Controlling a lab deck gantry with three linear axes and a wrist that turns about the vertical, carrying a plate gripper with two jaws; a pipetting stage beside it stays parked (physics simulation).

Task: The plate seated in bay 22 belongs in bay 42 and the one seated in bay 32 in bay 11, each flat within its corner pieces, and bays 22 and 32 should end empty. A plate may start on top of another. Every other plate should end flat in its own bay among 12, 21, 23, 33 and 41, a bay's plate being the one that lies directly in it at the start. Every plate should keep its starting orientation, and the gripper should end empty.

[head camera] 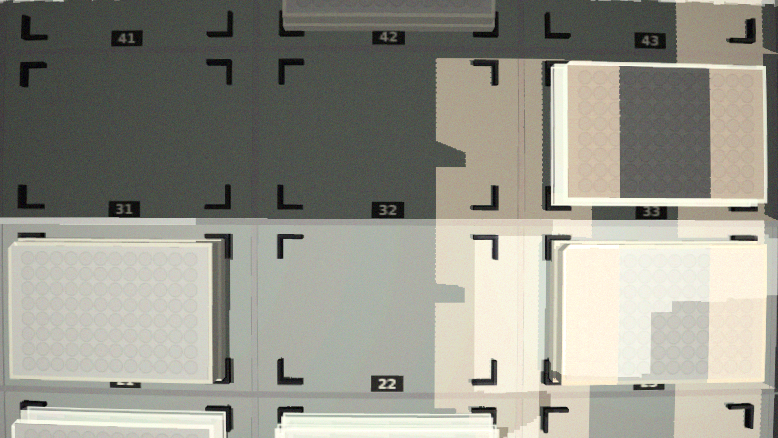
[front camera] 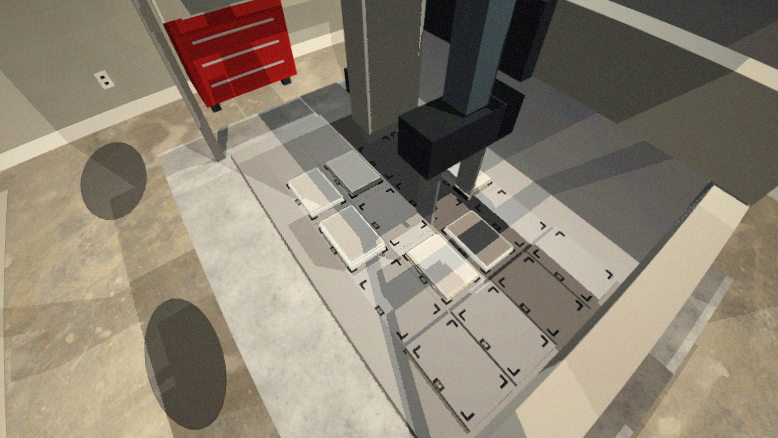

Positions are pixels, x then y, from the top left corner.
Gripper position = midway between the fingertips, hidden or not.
my gripper: front camera 444,204; not seen in the head camera view (out of frame)
same spot on bay 22: (front camera: pixel 398 221) = (head camera: pixel 422 307)
